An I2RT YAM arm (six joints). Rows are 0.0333 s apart.
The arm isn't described. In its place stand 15 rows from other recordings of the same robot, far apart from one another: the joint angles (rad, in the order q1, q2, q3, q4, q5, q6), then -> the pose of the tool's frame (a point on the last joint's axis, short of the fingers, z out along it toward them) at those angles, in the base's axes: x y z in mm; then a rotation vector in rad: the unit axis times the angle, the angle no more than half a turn.
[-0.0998, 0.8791, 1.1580, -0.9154, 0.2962, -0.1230] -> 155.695 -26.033 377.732 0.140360 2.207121 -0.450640
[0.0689, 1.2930, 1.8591, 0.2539, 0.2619, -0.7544] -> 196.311 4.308 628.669 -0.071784 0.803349 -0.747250
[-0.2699, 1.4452, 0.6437, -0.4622, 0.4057, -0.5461] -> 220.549 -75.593 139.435 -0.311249 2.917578 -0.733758
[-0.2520, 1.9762, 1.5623, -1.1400, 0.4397, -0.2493] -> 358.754 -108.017 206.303 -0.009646 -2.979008 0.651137
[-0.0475, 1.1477, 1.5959, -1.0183, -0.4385, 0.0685] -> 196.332 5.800 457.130 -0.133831 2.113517 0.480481
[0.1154, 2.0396, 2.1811, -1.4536, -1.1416, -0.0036] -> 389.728 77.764 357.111 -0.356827 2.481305 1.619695
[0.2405, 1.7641, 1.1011, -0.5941, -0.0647, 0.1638] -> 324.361 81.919 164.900 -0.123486 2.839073 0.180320
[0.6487, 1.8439, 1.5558, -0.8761, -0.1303, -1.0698] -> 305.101 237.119 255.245 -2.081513 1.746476 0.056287
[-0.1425, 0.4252, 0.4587, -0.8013, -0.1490, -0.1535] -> 100.654 -9.102 214.726 -0.086534 2.326491 0.026100
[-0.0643, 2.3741, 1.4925, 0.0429, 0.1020, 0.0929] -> 483.994 -34.796 64.500 0.235864 2.395032 -0.109619
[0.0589, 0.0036, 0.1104, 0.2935, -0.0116, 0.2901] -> 93.953 5.954 242.935 0.125430 1.169444 0.314839
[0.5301, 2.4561, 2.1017, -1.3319, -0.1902, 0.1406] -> 395.538 239.607 143.645 0.557364 -2.910109 -0.210509
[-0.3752, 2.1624, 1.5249, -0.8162, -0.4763, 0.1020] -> 389.472 -135.853 130.114 0.642461 2.815165 0.671325
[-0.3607, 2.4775, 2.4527, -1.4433, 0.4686, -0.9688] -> 448.254 -186.266 224.917 0.824296 -2.744392 0.629115
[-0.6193, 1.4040, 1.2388, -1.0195, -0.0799, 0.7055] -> 220.635 -153.791 291.304 1.678177 2.186645 0.133286
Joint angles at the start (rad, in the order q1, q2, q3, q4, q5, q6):
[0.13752 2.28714 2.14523 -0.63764 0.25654 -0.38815]
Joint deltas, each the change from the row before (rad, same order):
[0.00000 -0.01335 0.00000 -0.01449 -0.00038 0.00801]
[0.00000 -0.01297 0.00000 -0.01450 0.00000 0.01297]
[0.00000 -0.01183 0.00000 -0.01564 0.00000 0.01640]
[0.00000 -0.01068 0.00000 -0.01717 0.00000 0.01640]
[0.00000 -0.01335 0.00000 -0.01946 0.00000 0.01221]
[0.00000 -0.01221 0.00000 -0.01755 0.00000 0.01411]
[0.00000 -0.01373 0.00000 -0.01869 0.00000 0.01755]
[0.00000 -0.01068 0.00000 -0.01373 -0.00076 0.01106]
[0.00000 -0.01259 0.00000 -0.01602 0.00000 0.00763]
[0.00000 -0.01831 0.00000 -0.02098 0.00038 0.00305]
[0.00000 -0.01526 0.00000 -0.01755 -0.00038 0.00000]
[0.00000 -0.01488 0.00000 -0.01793 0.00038 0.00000]
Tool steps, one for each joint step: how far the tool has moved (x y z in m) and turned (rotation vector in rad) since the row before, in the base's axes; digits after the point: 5 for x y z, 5 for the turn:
[-0.00308 -0.00041 0.00555 0.00584 -0.00009 -0.00518]
[-0.00310 -0.00043 0.00533 0.00906 -0.00052 -0.00884]
[-0.00307 -0.00043 0.00464 0.01117 0.00120 -0.01120]
[-0.00306 -0.00042 0.00393 0.01075 0.00384 -0.01126]
[-0.00374 -0.00052 0.00503 0.00778 0.00412 -0.00844]
[-0.00346 -0.00048 0.00458 0.00917 0.00305 -0.00980]
[-0.00389 -0.00054 0.00519 0.01157 0.00212 -0.01225]
[-0.00301 -0.00039 0.00406 0.00782 0.00134 -0.00723]
[-0.00360 -0.00050 0.00476 0.00482 0.00218 -0.00537]
[-0.00517 -0.00073 0.00703 0.00147 0.00212 -0.00241]
[-0.00441 -0.00060 0.00578 -0.00004 0.00231 0.00026]
[-0.00445 -0.00063 0.00551 -0.00069 0.00298 -0.00026]

